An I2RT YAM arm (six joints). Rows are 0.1 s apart.
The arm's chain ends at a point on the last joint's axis. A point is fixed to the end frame.
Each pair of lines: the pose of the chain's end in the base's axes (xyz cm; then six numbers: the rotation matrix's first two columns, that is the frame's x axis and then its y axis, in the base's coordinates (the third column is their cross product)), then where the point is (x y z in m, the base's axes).
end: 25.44, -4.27, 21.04, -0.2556, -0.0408, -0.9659, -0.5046, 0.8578, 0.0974
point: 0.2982 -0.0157 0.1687
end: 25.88, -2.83, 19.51, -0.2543, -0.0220, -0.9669, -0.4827, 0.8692, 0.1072
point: 0.3034 -0.0019 0.1538
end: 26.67, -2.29, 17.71, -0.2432, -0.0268, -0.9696, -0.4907, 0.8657, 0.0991
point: 0.3116 0.0037 0.1362
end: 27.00, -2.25, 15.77, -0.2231, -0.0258, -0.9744, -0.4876, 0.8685, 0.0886
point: 0.3159 0.0039 0.1178
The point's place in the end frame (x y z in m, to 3 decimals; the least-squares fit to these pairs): 0.028 -0.003 0.060
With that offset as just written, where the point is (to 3 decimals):
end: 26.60, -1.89, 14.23, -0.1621, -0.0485, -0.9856, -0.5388, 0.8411, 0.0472
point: 0.313 0.010 0.105
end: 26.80, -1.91, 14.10, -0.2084, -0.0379, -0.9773, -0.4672, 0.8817, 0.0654
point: 0.315 0.005 0.101
